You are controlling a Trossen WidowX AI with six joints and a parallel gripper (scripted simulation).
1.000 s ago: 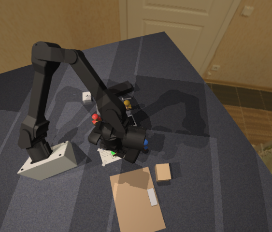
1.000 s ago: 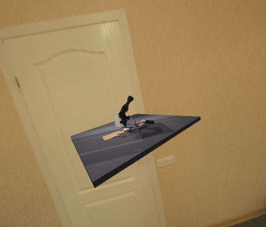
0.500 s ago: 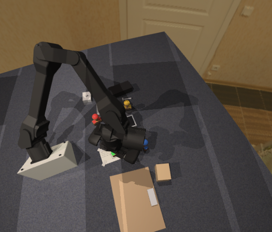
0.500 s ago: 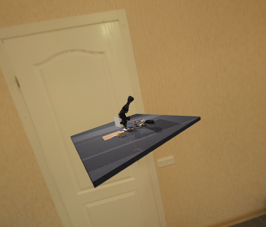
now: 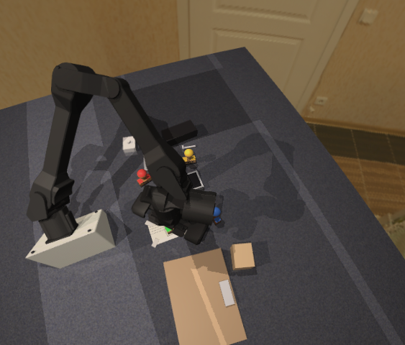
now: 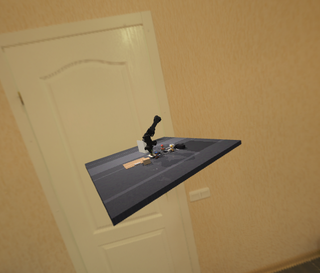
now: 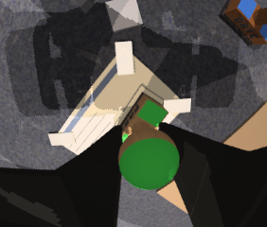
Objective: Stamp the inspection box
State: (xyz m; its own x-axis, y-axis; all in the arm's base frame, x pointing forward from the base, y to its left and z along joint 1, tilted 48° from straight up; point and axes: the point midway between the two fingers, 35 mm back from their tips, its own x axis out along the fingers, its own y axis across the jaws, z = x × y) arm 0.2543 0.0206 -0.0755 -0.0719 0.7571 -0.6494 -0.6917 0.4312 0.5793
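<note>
My gripper tip is right at the green-knobbed stamp. Also, from my gripper tip: blue-knobbed stamp (12 cm ahead, 1 cm to the right, 1 cm below); then white card (2 cm behind, 1 cm to the left, 3 cm below); then ink pad (8 cm ahead, 12 cm to the left, 2 cm below).
</note>
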